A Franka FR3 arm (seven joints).
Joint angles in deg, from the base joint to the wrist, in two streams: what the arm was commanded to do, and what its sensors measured. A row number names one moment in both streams.
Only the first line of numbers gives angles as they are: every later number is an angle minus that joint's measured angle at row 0.
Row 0, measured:
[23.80 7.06 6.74 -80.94 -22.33 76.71 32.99]
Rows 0 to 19, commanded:
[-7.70 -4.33 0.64 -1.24 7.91 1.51 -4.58]
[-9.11 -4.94 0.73 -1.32 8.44 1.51 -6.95]
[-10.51 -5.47 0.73 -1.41 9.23 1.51 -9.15]
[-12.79 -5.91 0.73 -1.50 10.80 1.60 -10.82]
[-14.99 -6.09 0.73 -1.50 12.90 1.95 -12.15]
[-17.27 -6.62 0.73 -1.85 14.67 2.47 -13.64]
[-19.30 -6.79 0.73 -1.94 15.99 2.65 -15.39]
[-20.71 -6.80 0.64 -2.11 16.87 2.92 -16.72]
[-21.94 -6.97 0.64 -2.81 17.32 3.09 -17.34]
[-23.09 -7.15 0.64 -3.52 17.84 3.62 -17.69]
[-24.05 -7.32 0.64 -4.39 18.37 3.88 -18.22]
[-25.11 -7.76 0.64 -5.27 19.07 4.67 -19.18]
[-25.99 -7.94 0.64 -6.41 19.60 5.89 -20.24]
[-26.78 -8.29 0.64 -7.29 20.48 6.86 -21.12]
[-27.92 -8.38 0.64 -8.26 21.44 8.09 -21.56]
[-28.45 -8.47 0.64 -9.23 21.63 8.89 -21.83]
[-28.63 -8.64 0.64 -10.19 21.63 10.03 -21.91]
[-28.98 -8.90 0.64 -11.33 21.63 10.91 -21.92]
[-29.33 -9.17 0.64 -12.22 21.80 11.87 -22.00]
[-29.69 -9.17 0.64 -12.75 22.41 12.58 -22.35]
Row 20, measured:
[-27.32 -6.46 -0.27 -7.77 19.71 8.87 -20.32]
